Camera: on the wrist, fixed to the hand. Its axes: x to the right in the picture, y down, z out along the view.
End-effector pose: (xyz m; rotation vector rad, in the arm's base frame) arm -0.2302 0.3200 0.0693 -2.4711 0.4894 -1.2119
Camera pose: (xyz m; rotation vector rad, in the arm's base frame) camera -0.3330 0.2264 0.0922 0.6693 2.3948 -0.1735
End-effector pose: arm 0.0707 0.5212 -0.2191 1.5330 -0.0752 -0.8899
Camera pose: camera 0.1708 0.5948 -0.1527 0.1236 -1.1309 1.9391
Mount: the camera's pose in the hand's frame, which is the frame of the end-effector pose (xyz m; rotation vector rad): -0.0016 0.0880 -0.1100 -0.1741 0.8321 2.9859
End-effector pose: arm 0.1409 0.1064 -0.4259 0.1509 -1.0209 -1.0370
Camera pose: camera 0.2806 0.1181 -0.4402 -0.8395 0.3506 1.6223
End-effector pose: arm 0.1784 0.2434 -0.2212 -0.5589 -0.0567 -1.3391
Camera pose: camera 0.2296 0.2098 -0.3481 0.2148 1.1149 1.4815
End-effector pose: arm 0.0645 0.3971 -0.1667 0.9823 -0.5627 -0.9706
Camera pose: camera 0.1855 0.4644 -0.1406 -0.3835 -0.5077 1.9171
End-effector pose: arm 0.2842 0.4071 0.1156 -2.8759 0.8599 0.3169
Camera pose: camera 0.2522 0.3154 0.2177 -0.6173 -2.5608 0.4893
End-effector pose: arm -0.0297 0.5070 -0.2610 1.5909 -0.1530 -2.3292
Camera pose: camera 0.0897 0.4341 -0.2778 0.3567 -0.9497 0.5993
